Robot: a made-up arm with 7 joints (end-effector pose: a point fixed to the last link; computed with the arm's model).
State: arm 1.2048 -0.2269 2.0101 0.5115 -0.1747 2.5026 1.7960
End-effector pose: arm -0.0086 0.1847 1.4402 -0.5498 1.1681 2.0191
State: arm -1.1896 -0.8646 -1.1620 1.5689 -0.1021 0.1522 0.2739
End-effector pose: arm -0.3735 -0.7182 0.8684 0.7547 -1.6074 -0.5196
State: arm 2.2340 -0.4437 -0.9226 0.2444 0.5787 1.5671 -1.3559
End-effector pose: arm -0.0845 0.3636 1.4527 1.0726 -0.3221 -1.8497
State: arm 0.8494 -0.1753 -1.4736 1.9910 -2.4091 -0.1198 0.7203
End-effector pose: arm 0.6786 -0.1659 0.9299 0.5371 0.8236 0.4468
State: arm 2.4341 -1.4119 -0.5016 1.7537 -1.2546 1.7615 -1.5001
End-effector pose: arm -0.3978 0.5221 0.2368 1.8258 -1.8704 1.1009
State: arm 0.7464 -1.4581 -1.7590 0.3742 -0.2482 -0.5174 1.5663
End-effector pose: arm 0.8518 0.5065 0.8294 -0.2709 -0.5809 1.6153
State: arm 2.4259 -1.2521 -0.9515 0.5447 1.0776 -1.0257 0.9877
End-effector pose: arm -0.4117 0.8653 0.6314 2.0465 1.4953 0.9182
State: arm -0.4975 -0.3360 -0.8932 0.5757 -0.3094 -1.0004 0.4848
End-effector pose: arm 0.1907 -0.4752 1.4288 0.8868 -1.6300 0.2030
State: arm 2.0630 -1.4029 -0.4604 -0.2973 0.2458 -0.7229 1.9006
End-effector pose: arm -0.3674 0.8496 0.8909 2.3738 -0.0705 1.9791
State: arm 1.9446 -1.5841 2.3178 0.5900 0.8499 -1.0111 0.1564
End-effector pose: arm -0.5014 0.7203 0.9557 0.1909 -0.6556 2.5470
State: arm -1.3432 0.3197 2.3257 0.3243 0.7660 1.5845 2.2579
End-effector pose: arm 0.0186 0.3980 1.4000 -0.8888 1.3891 0.7623
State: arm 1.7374 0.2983 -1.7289 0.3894 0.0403 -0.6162 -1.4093
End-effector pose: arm 0.3902 -0.2684 1.5179 -1.5114 -1.1698 -1.7146
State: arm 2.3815 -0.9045 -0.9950 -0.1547 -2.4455 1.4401 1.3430
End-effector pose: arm -0.6512 0.4694 1.0364 1.6791 -0.3036 -1.6270
